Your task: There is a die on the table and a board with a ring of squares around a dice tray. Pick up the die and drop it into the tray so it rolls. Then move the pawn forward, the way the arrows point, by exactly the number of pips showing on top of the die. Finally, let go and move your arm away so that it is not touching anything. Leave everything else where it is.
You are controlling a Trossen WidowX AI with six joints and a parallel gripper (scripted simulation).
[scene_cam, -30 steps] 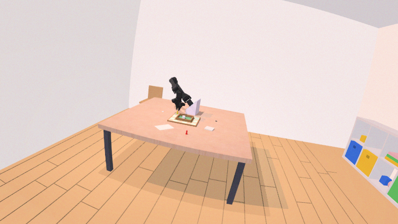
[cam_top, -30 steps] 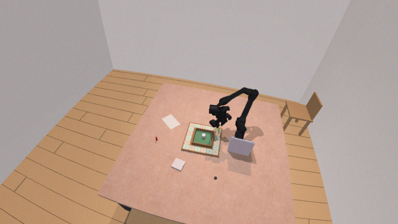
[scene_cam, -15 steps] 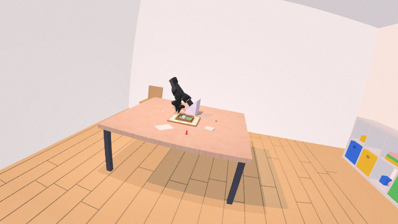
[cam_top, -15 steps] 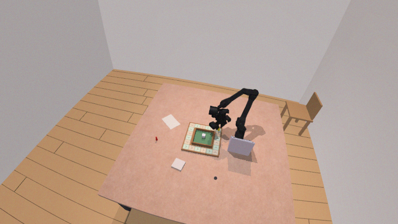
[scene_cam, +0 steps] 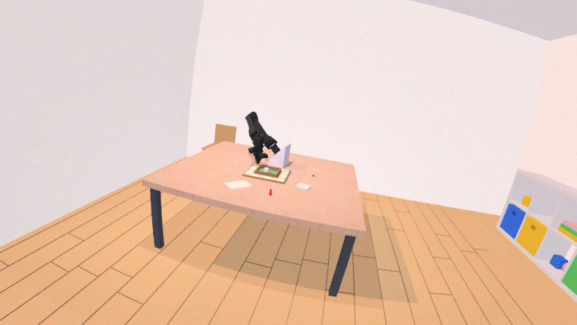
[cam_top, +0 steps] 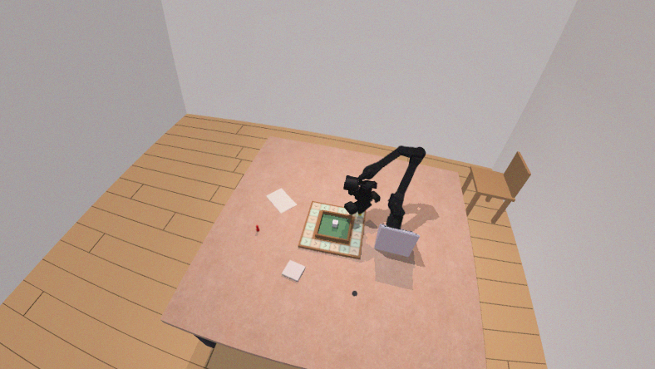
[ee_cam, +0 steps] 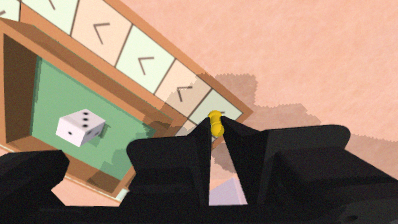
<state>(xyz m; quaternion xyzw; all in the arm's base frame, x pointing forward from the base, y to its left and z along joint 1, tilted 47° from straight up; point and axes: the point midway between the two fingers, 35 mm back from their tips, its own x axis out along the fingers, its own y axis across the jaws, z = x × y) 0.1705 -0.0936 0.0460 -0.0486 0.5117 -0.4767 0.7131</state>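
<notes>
The white die is 100 mm ahead of my gripper tip, 110 mm to the left of it and 10 mm above it. Also, from my gripper tip: yellow pawn: 10 mm above; then small white bit: 10 mm ahead, 170 mm to the right, 20 mm below; then green dice tray: 100 mm ahead, 120 mm to the left, 10 mm below.
</notes>
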